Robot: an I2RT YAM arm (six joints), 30 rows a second.
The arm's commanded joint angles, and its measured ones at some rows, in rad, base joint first. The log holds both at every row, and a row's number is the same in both.
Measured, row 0:
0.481, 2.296, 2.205, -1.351, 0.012, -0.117
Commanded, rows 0 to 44:
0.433, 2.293, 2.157, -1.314, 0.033, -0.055
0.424, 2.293, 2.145, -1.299, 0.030, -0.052
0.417, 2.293, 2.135, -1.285, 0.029, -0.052
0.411, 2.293, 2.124, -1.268, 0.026, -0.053
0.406, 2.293, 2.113, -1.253, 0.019, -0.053
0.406, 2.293, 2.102, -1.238, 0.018, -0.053
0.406, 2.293, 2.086, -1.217, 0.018, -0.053
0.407, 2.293, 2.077, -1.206, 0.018, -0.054
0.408, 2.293, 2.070, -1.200, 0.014, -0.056
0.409, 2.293, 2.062, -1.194, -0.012, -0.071
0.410, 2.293, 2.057, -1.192, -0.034, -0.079
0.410, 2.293, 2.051, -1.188, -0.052, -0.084
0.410, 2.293, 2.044, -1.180, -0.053, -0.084
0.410, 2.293, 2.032, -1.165, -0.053, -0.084
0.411, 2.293, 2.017, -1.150, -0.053, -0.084
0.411, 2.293, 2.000, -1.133, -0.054, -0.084
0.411, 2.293, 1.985, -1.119, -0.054, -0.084
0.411, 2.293, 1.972, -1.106, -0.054, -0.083
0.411, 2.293, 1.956, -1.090, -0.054, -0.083
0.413, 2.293, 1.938, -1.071, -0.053, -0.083
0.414, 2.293, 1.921, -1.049, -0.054, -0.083
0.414, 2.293, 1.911, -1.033, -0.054, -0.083
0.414, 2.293, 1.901, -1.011, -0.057, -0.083
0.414, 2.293, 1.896, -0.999, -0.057, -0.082
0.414, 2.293, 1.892, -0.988, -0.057, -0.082
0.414, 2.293, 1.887, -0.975, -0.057, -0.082
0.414, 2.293, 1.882, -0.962, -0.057, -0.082
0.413, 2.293, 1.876, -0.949, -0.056, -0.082
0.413, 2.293, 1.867, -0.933, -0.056, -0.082
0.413, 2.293, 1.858, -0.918, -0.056, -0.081
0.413, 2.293, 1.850, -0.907, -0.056, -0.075
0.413, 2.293, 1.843, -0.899, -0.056, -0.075
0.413, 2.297, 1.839, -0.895, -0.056, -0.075
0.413, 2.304, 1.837, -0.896, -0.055, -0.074
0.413, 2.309, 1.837, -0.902, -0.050, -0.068
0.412, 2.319, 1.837, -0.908, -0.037, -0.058
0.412, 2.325, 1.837, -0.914, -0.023, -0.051
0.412, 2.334, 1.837, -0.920, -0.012, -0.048
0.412, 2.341, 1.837, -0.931, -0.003, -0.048
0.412, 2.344, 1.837, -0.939, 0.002, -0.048
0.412, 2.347, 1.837, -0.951, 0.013, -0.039
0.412, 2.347, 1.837, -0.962, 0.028, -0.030
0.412, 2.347, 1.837, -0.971, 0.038, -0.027
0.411, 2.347, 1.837, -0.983, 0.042, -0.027
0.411, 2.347, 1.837, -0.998, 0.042, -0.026
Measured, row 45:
0.405, 2.328, 1.843, -0.978, 0.005, -0.052
